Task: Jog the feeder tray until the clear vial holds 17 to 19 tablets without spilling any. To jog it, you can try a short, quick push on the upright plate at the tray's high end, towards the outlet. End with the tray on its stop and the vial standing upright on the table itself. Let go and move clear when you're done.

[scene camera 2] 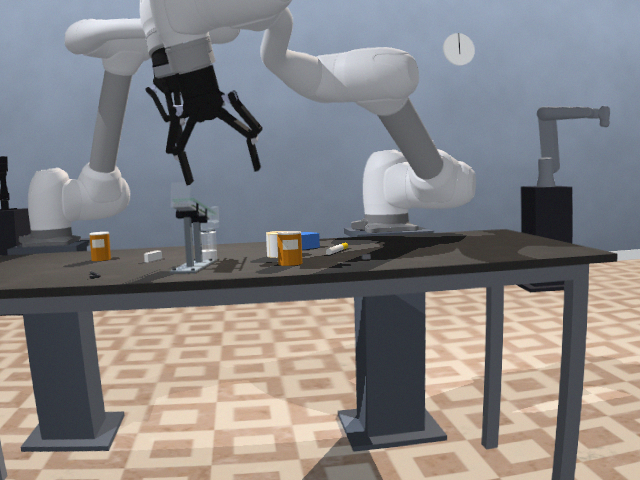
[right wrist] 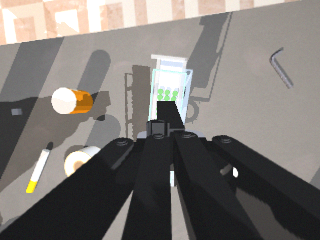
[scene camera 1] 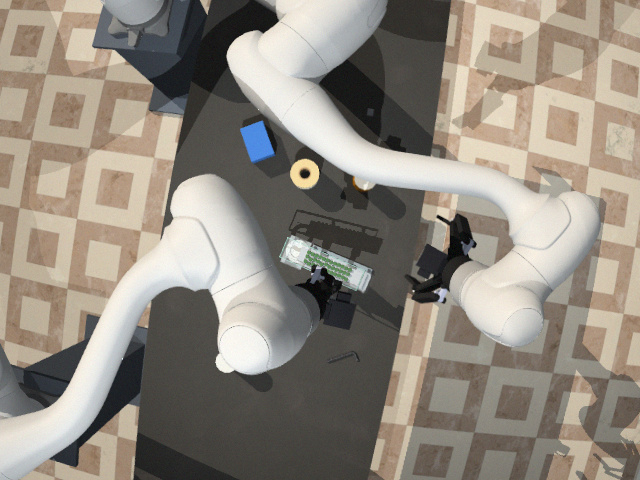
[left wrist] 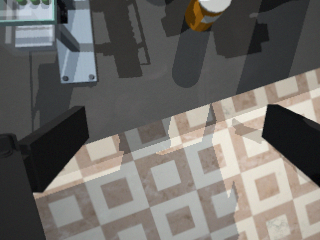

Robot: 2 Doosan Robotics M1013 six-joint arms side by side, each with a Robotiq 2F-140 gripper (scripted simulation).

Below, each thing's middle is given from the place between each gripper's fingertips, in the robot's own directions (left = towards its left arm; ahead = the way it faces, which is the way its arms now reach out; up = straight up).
Scene:
Now: the blue box (scene camera 1: 255, 136) 26 cm behind my right hand, 27 cm to the left of it and 29 cm below it.
Right now the blue box is 450 mm behind my left hand (scene camera 2: 223, 176), 200 mm below it and 150 mm to the left of it.

